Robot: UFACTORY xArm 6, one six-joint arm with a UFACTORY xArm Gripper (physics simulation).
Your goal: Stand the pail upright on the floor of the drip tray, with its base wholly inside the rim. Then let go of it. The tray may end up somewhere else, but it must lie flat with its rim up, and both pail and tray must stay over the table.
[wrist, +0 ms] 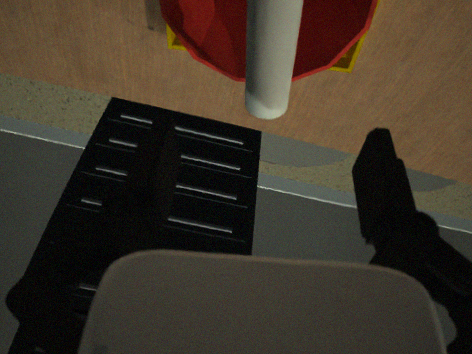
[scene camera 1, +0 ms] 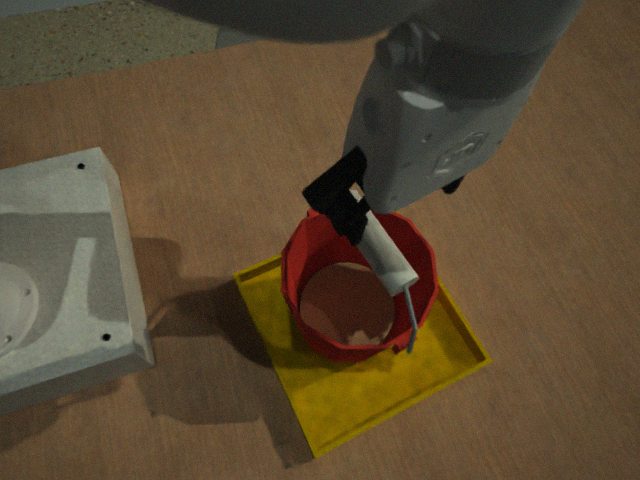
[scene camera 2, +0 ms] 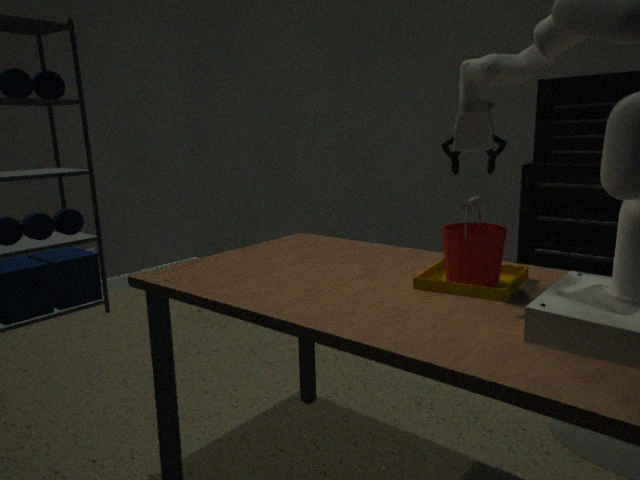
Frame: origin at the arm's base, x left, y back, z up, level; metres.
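Seen in the pictures: gripper, fingertip midpoint: (wrist: 268,142) (scene camera 1: 393,204) (scene camera 2: 472,173); arm's base, origin of the base link: (scene camera 2: 636,295).
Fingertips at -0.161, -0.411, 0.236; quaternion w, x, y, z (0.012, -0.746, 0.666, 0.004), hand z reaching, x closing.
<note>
Pixels of each thing's top centre, then the offset from my fingertips to it, as dx, dy, dz. Level surfaces: height alone.
- yellow drip tray, middle of its top: (scene camera 1: 358,316) (scene camera 2: 471,272) -0.013, +0.001, -0.282
- pail's pale handle grip, middle of its top: (wrist: 271,52) (scene camera 1: 375,234) (scene camera 2: 472,198) +0.005, +0.002, -0.066
- wooden table, its level: dz -0.315
The red pail (scene camera 1: 320,248) (scene camera 2: 473,253) (wrist: 325,35) stands upright in the yellow drip tray (scene camera 1: 392,411) (scene camera 2: 460,290) (wrist: 176,42). Its base looks to be inside the rim on all sides, though its wall hides part of the tray in scene camera 1. The tray lies flat on the table, rim up. The pail's pale handle grip (scene camera 1: 385,255) (scene camera 2: 471,199) (wrist: 272,60) stands raised above its mouth on thin wire. My gripper (scene camera 2: 473,171) is open and empty, pointing down above the handle, with a visible gap between fingertips and grip in scene camera 2.
The wooden table (scene camera 1: 206,129) (scene camera 2: 310,279) carries the pale robot base (scene camera 1: 62,191) (scene camera 2: 568,310), close beside the tray. A dark drawer cabinet (scene camera 2: 568,170) (wrist: 215,172) stands behind the table. A shelf rack (scene camera 2: 85,129) stands at the far left in scene camera 2.
</note>
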